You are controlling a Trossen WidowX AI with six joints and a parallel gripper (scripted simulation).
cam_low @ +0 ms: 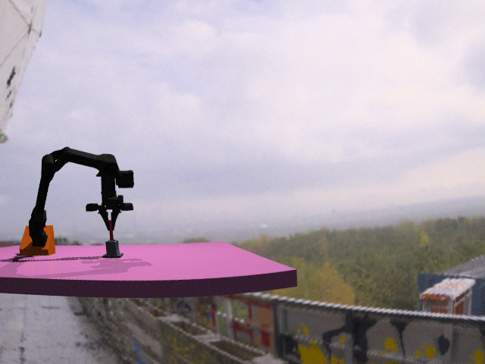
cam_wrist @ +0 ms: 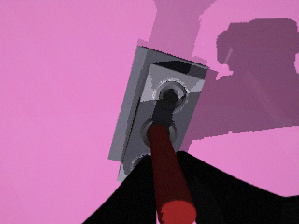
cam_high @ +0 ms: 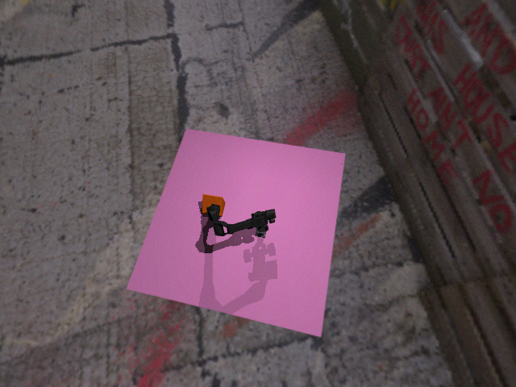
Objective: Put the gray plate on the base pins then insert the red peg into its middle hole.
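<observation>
Now: the red peg right at my gripper tip. Also, from my gripper tip: pin base: 90 mm below; gray plate: 50 mm below.
</observation>
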